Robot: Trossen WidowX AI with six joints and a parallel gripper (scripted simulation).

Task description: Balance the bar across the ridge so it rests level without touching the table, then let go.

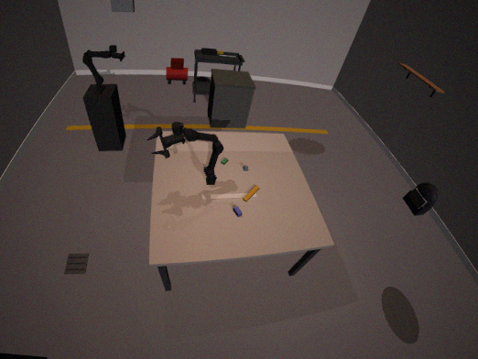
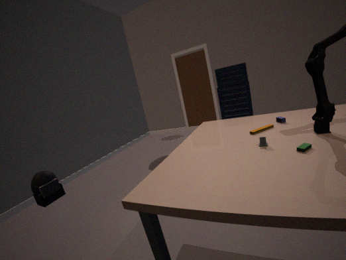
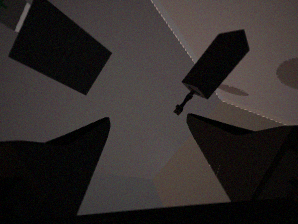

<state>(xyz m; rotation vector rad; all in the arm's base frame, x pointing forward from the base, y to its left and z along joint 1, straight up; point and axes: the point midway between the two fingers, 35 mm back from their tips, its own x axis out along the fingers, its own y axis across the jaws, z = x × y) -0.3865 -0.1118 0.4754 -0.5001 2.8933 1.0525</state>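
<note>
Right now my gripper tip is 72 cm short of the bar, 2 cm to the left of it and 46 cm above it. Also, from my gripper tip: green block 56 cm ahead, 34 cm to the left, 46 cm below; blue block 58 cm ahead, 18 cm to the right, 45 cm below.
</note>
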